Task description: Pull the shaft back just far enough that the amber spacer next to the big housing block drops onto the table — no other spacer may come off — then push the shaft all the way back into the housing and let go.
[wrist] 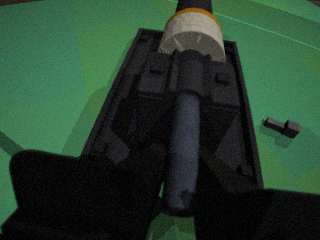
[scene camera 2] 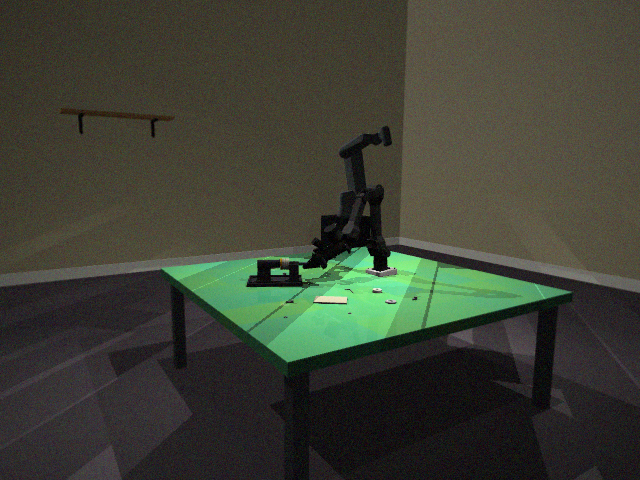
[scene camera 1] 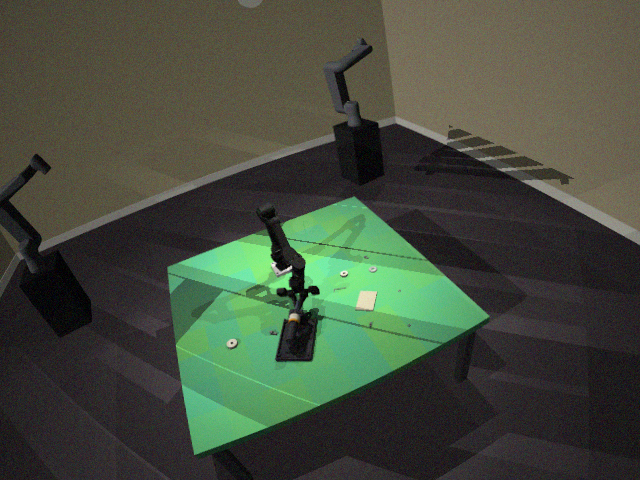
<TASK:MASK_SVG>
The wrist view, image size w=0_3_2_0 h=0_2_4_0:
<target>my gripper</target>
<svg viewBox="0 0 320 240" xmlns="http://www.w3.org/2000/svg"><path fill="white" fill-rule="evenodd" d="M199 144L197 214L194 216L196 240L320 240L320 194L271 188L259 189L253 183L248 182L237 171L235 172L219 157L213 155L202 144ZM170 139L162 138L130 159L118 164L58 155L36 149L15 153L10 160L9 172L18 208L2 223L0 227L2 232L0 233L0 240L146 240L165 175Z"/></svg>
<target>shaft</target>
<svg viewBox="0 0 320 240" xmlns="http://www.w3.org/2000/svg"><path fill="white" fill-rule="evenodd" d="M181 93L175 97L160 210L164 214L173 217L191 218L197 214L200 98L193 93Z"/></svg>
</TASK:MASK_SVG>
